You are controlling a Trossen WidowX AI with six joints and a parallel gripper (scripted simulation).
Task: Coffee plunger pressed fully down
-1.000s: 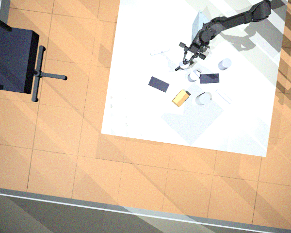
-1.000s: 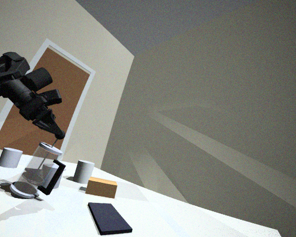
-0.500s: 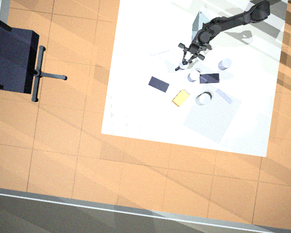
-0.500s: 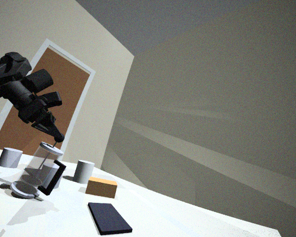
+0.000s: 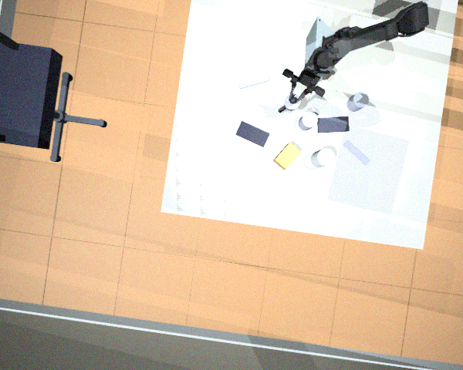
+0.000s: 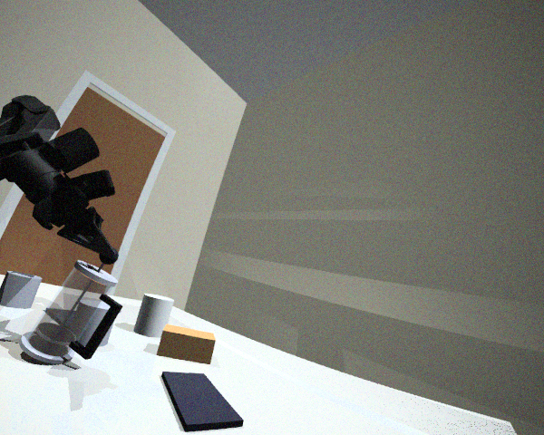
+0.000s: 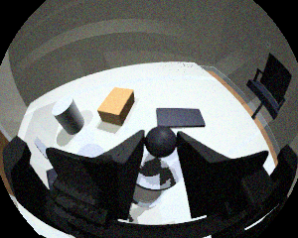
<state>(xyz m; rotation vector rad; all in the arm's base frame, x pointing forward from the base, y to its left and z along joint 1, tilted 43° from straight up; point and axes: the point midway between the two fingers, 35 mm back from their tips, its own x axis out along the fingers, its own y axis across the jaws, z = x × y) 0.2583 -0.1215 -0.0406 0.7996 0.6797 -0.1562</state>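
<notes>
The glass coffee press is 80 mm below my gripper tip and 10 mm behind it.
</notes>
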